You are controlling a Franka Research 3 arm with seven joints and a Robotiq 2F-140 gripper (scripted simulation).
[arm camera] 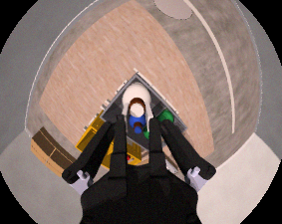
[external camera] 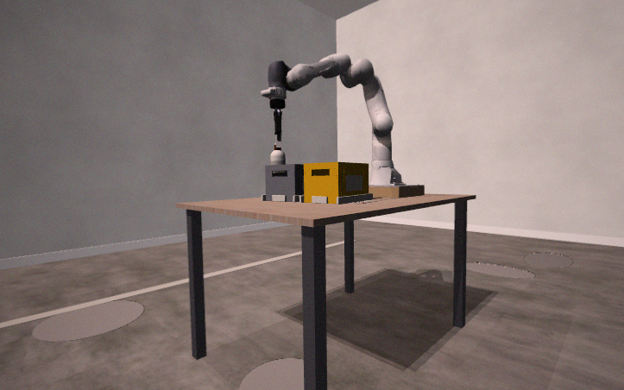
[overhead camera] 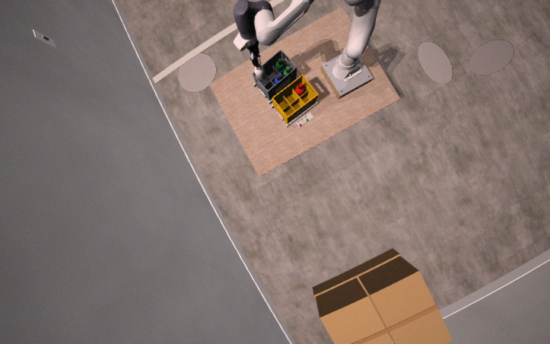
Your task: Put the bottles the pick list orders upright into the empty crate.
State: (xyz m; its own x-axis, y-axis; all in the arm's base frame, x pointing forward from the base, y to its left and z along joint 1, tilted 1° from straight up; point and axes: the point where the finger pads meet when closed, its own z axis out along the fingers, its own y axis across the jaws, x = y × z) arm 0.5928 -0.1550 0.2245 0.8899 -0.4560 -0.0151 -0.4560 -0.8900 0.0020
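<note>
Right now the white bottle is 8 cm below my hand. The rest, counted from my hand: blue bottle (21 cm below, 11 cm behind, 6 cm to the left); then red bottle (24 cm behind, 21 cm below, 18 cm to the left); then grey crate (21 cm below, 10 cm behind, 1 cm to the left).
</note>
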